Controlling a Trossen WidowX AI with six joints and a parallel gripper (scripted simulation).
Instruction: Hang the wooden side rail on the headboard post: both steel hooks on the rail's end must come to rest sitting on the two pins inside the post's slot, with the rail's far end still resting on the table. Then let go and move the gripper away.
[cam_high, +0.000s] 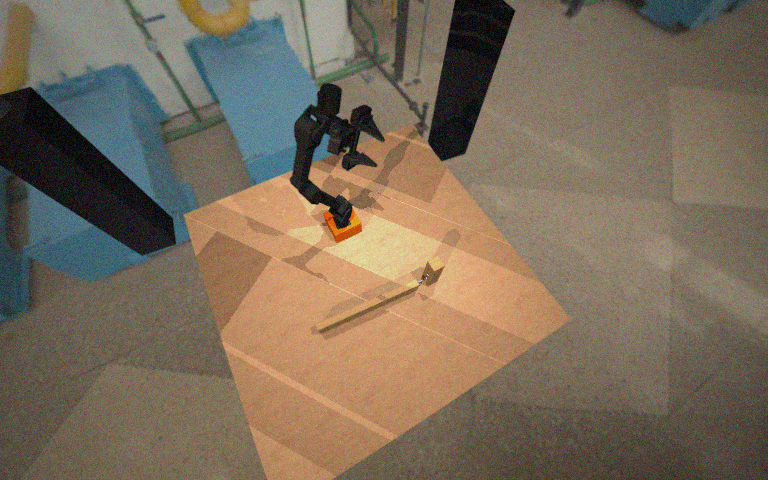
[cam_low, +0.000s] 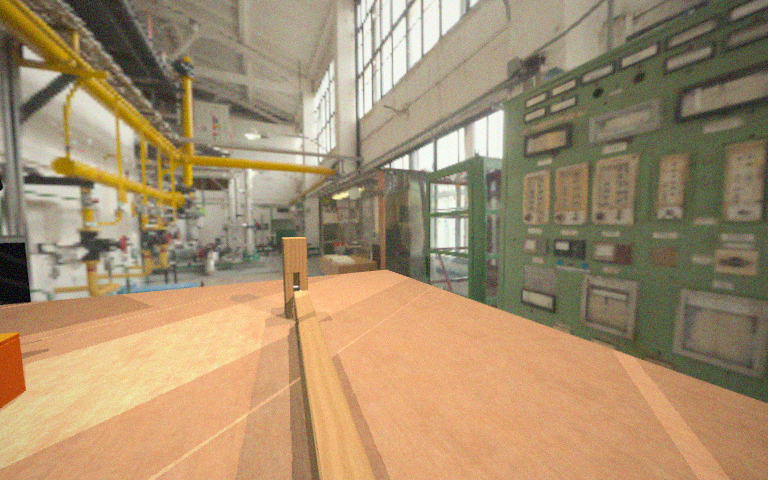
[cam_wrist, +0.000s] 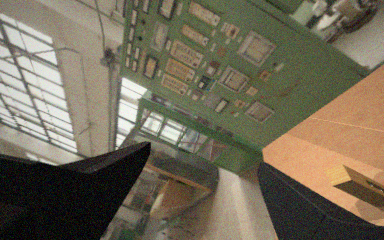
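My gripper tip is now 550 mm above the wooden headboard post, 210 mm short of it and 150 mm to the right of it.
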